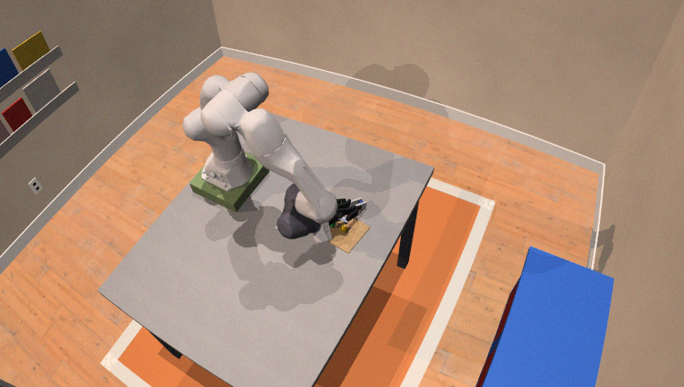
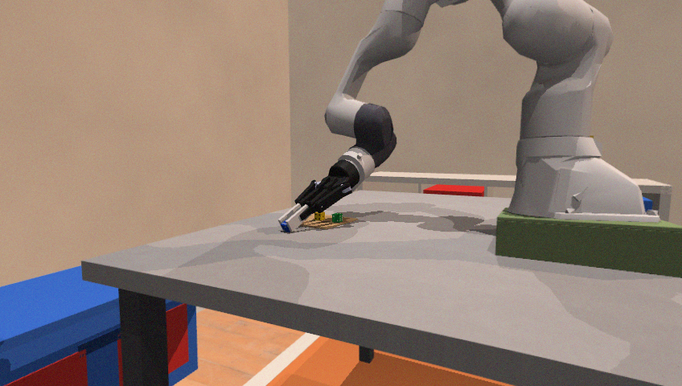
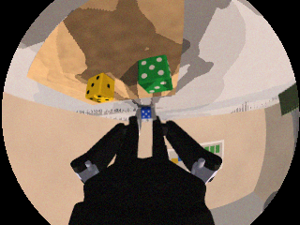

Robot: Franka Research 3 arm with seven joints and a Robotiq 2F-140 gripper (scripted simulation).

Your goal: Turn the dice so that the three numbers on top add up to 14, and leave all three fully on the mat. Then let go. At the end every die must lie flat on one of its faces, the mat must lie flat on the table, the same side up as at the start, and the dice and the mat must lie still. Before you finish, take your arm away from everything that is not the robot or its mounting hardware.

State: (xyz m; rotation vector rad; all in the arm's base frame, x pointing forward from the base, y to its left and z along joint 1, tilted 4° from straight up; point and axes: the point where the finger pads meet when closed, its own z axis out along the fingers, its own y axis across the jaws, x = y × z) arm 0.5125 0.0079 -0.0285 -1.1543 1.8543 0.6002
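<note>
My gripper is now 2 cm past the yellow die, 11 cm to the left of it and 2 cm above it. Also, from my hand: tan mat 2 cm behind, 11 cm to the right, 3 cm below; then blue die 1 cm ahead, 2 cm to the left, 2 cm below; then green die 7 cm behind, 10 cm to the right, 2 cm below.
</note>
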